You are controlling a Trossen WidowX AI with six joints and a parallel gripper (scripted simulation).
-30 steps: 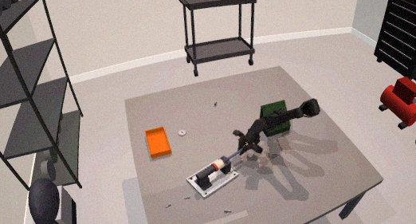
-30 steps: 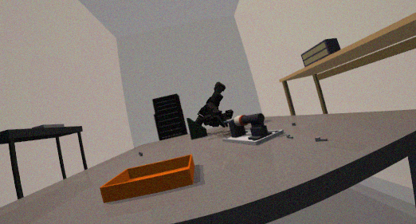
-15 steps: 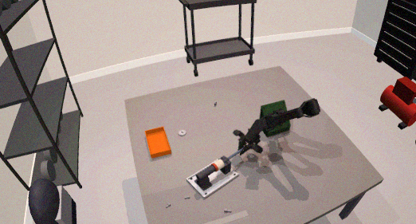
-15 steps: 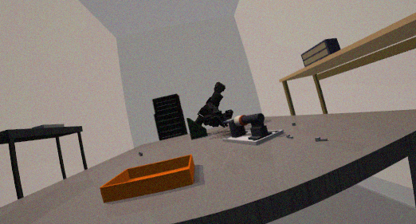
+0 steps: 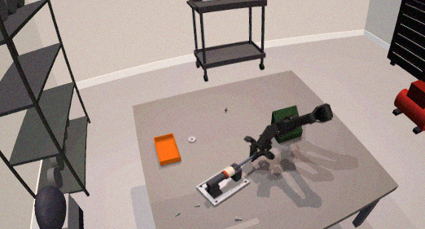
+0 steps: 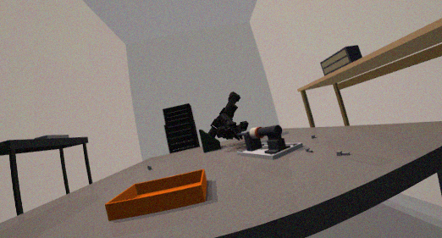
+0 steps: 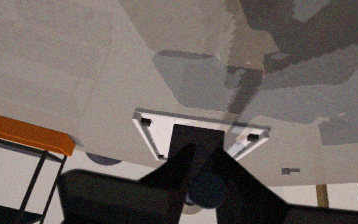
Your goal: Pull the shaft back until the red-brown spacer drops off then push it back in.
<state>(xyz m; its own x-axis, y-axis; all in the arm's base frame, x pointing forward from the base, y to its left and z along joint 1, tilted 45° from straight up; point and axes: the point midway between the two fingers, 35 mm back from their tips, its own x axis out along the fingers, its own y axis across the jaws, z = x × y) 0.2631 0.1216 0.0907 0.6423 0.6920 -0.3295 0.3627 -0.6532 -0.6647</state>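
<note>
The dark shaft lies 6 cm ahead of my gripper tip, 2 cm to the left of it and 2 cm above it. From my gripper tip the other things lie so: cream spacer (14 cm ahead, 5 cm to the left, 2 cm above); then red-brown spacer (16 cm ahead, 6 cm to the left, 2 cm above); then orange tray (40 cm ahead, 27 cm to the right, 5 cm below).
</note>
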